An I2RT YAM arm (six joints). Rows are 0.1 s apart.
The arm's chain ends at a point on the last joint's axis. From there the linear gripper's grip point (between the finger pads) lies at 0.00 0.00 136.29 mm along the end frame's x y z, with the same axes.
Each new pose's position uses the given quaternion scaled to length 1; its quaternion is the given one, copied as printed.
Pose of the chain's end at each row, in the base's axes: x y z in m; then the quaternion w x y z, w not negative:
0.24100 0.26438 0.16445 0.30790 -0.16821 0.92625 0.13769
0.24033 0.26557 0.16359 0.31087 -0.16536 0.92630 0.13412
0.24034 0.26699 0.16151 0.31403 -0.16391 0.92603 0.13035
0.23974 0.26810 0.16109 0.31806 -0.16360 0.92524 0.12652
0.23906 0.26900 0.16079 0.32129 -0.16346 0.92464 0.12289
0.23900 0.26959 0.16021 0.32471 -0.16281 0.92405 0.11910
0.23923 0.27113 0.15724 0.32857 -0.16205 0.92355 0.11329
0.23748 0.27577 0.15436 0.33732 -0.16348 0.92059 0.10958
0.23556 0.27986 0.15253 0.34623 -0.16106 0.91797 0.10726
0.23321 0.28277 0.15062 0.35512 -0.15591 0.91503 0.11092
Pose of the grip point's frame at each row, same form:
0.31242 0.31326 0.05917 0.30790 -0.16821 0.92625 0.13769
0.31278 0.31345 0.05855 0.31087 -0.16536 0.92630 0.13412
0.31378 0.31392 0.05673 0.31403 -0.16391 0.92603 0.13035
0.31431 0.31419 0.05674 0.31806 -0.16360 0.92524 0.12652
0.31456 0.31429 0.05675 0.32129 -0.16346 0.92464 0.12289
0.31550 0.31400 0.05653 0.32471 -0.16281 0.92405 0.11910
0.31694 0.31416 0.05388 0.32857 -0.16205 0.92355 0.11329
0.31724 0.31830 0.05236 0.33732 -0.16348 0.92059 0.10958
0.31749 0.32190 0.05205 0.34623 -0.16106 0.91797 0.10726
0.31707 0.32553 0.05206 0.35512 -0.15591 0.91503 0.11092

